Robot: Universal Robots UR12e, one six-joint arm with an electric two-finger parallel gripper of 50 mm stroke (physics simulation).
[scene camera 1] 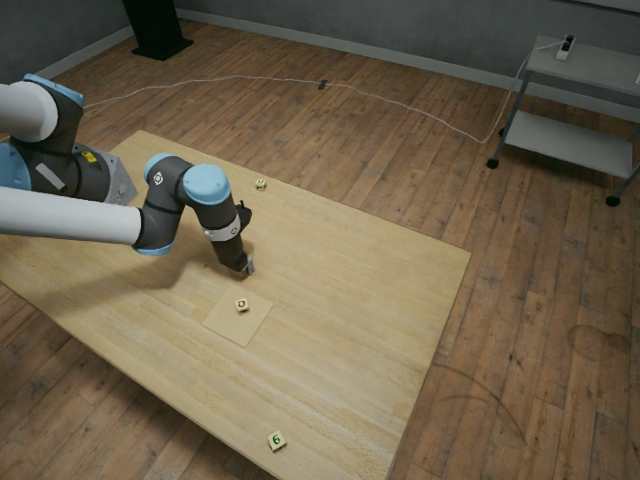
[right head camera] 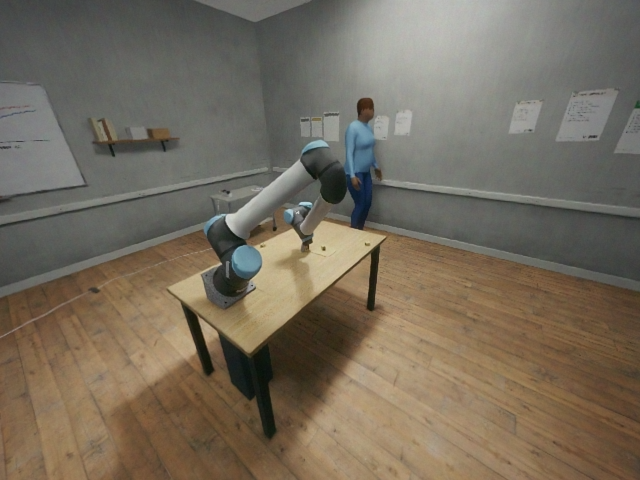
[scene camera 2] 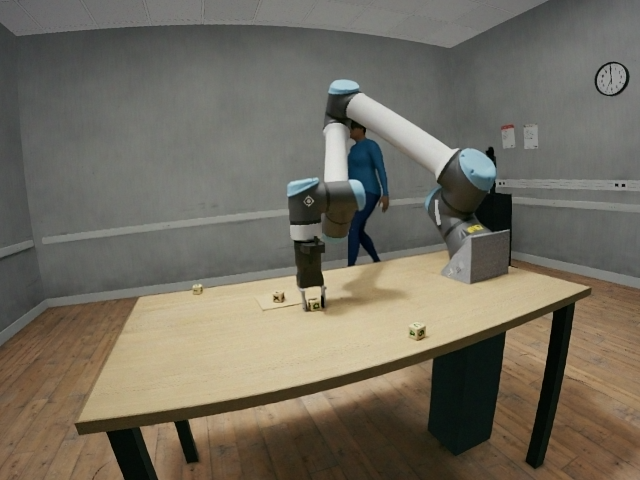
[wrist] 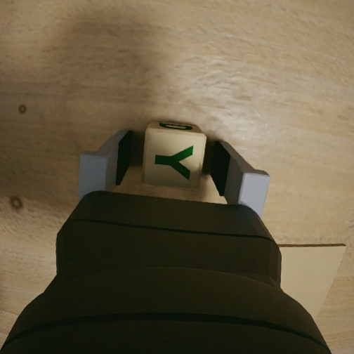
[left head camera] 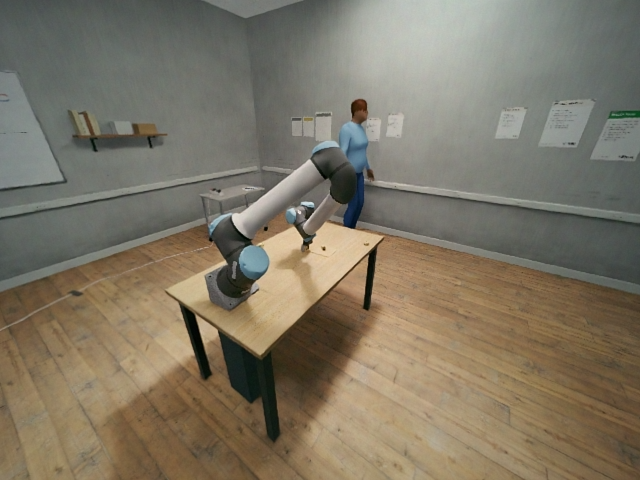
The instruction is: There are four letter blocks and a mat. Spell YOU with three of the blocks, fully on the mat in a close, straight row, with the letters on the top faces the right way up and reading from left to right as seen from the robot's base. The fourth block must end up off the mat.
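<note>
The Y block stands on the table beside the mat. Its top shows a green Y, lying sideways in the wrist view. My gripper is open, with a finger on each side of this block and a gap at both sides. The O block sits on the mat, O up. A block with a green 6-like mark on top and another block, its top letter too small to read surely, stand off the mat.
The wooden table carries the arm's grey base block at one end. The 6-like block and the unread block are near opposite long edges. A person stands beyond the table. A grey trolley stands apart from it.
</note>
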